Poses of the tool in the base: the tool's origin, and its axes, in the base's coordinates. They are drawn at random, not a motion.
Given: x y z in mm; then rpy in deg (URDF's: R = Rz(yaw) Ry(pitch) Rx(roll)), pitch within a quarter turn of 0, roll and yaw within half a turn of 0.
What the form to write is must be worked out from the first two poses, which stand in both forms.
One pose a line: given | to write
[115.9, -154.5, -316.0, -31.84, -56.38, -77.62] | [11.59, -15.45, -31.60, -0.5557, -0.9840, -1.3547]
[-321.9, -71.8, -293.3, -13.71, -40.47, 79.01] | [-32.19, -7.18, -29.33, -0.2393, -0.7063, 1.3790]
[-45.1, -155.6, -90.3, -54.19, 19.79, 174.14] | [-4.51, -15.56, -9.03, -0.9458, 0.3454, 3.0393]
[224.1, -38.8, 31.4, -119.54, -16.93, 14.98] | [22.41, -3.88, 3.14, -2.0864, -0.2955, 0.2615]
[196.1, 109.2, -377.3, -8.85, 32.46, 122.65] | [19.61, 10.92, -37.73, -0.1545, 0.5665, 2.1406]
